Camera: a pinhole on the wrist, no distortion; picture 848 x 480 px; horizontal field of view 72.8 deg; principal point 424.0 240.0 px. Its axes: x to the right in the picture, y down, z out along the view. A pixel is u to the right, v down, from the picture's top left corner.
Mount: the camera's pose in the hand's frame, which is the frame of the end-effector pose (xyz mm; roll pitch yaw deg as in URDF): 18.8 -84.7 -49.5 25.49 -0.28 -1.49
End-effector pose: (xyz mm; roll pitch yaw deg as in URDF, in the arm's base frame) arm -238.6 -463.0 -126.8 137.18 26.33 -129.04
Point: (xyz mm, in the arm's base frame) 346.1 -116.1 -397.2
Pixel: outside the picture
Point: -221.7 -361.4 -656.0
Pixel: 586 236
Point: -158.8 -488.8 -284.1
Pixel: 539 142
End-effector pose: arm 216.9 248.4 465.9 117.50 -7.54 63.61
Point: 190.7 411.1 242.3
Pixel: outside the picture
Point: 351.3 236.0 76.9
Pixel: 403 185
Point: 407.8 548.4 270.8
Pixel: outside the picture
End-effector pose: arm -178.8 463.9 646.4 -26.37 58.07 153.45
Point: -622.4 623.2 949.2
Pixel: 401 387
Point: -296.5 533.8 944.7
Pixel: 26 400
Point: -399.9 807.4 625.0
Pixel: 806 19
